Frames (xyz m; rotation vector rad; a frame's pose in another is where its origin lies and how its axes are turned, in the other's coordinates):
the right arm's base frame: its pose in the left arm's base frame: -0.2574 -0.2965 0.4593 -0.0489 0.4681 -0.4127
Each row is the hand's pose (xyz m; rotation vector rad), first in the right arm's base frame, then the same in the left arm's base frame.
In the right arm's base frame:
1: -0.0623 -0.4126 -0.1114 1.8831 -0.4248 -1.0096
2: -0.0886 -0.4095 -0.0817 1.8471 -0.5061 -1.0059
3: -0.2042 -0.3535 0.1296 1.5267 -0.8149 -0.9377
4: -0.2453 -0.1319 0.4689 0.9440 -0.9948 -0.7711
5: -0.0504 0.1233 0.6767 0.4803 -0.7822 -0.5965
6: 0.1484 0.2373 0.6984 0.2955 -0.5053 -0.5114
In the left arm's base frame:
1: -0.5127 -0.6445 0.4440 1.4771 -0.5606 -1.6503
2: -0.5195 -0.6327 0.4813 1.4210 -0.6268 -1.6334
3: -0.4977 -0.5455 0.7117 1.0453 -0.8108 -1.4976
4: -0.2959 -0.3423 1.0014 0.4793 -0.7927 -1.2415
5: 0.0510 -0.1958 1.0679 0.1180 -0.4437 -1.0268
6: 0.2649 -0.1713 0.9862 0.0154 -0.1174 -0.9393

